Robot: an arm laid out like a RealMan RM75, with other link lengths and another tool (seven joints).
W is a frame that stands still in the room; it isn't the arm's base.
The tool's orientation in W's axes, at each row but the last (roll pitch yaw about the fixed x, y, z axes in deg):
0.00 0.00 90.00
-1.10 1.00 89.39
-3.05 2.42 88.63
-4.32 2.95 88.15
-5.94 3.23 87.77
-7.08 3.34 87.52
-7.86 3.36 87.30
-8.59 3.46 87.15
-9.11 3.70 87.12
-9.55 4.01 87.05
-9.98 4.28 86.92
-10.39 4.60 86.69
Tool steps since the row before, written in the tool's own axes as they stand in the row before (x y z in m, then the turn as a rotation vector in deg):
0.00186 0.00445 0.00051 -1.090 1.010 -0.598
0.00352 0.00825 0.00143 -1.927 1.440 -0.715
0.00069 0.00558 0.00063 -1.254 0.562 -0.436
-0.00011 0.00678 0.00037 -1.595 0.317 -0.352
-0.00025 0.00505 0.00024 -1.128 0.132 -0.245
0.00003 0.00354 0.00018 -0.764 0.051 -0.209
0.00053 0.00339 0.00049 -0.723 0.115 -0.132
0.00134 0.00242 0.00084 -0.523 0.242 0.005
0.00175 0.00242 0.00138 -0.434 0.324 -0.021
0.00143 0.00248 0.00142 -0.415 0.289 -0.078
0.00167 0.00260 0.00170 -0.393 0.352 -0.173
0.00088 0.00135 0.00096 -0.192 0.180 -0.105
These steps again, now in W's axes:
-0.00445 0.00186 0.00051 -1.010 -1.090 -0.598
-0.00824 0.00363 0.00121 -1.447 -1.924 -0.709
-0.00559 0.00084 0.00030 -0.568 -1.259 -0.412
-0.00679 0.00010 -0.00014 -0.341 -1.602 -0.292
-0.00505 -0.00007 -0.00027 -0.150 -1.136 -0.193
-0.00353 0.00017 -0.00026 -0.058 -0.773 -0.169
-0.00340 0.00069 -0.00001 -0.130 -0.725 -0.104
-0.00245 0.00149 0.00039 -0.266 -0.511 0.000
-0.00251 0.00194 0.00086 -0.338 -0.421 -0.044
-0.00260 0.00163 0.00089 -0.293 -0.408 -0.096
-0.00276 0.00191 0.00110 -0.338 -0.392 -0.201
-0.00144 0.00102 0.00063 -0.170 -0.193 -0.120

